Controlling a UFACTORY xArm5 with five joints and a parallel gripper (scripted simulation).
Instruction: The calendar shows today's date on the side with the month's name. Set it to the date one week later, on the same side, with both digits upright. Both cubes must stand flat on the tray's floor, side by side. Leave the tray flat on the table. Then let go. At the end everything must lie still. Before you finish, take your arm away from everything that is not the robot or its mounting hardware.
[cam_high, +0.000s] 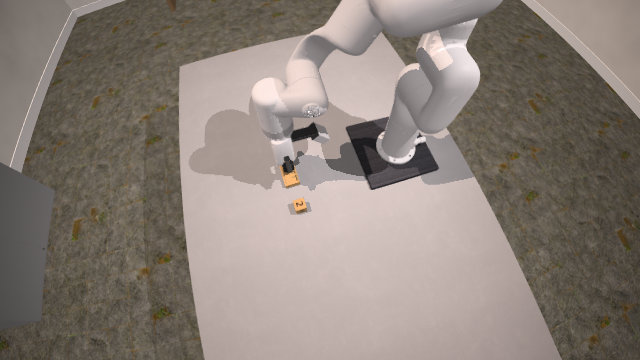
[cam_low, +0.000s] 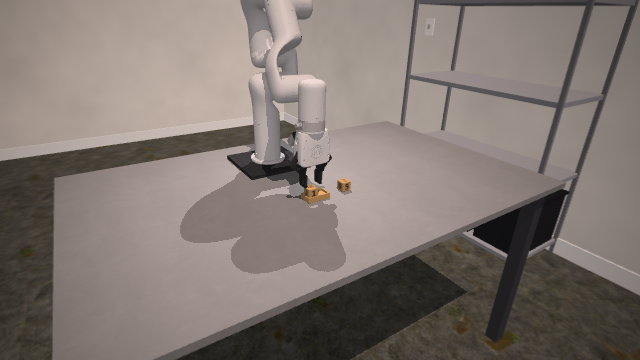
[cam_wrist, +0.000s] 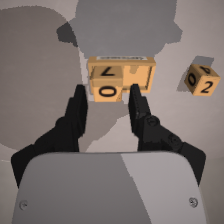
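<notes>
The wooden calendar tray lies 60 mm below my hand and 20 mm to the left of it.
</notes>
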